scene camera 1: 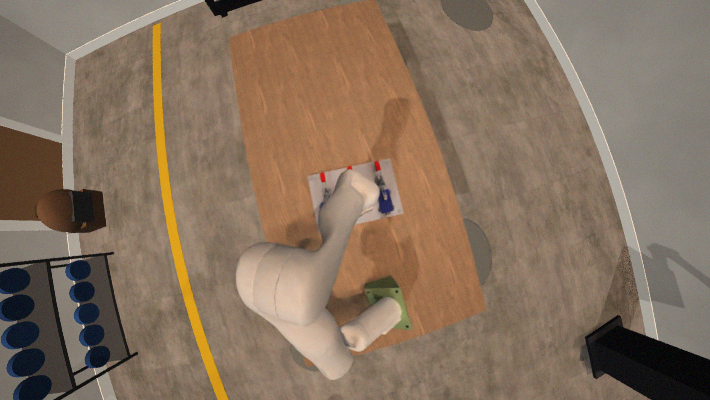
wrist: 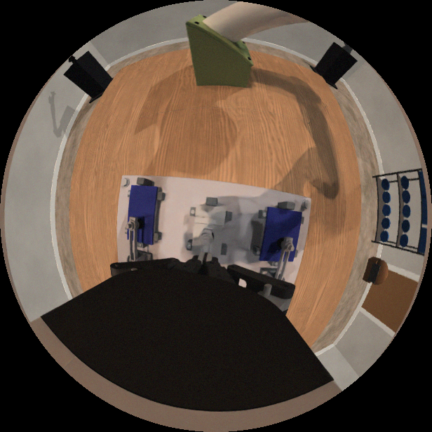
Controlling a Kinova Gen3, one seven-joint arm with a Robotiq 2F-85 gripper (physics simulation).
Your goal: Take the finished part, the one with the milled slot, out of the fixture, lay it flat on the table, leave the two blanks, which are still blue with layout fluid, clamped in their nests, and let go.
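The pale grey fixture plate lies on the table. The finished part, light grey, sits in its middle nest, partly covered by a clamp tip; the arm hides it in the scene view. One blue blank is under its clamp at the left of the wrist view. The other blue blank is under its clamp at the right there. My gripper is shut with nothing between the fingers, over the middle clamp, behind the part's nest. Its fingertips are dark and partly hidden.
Red clamp handles stand along the fixture's far edge in the scene view. The green robot mount stands on the wooden table. The outer clamps stand close on both sides of my gripper.
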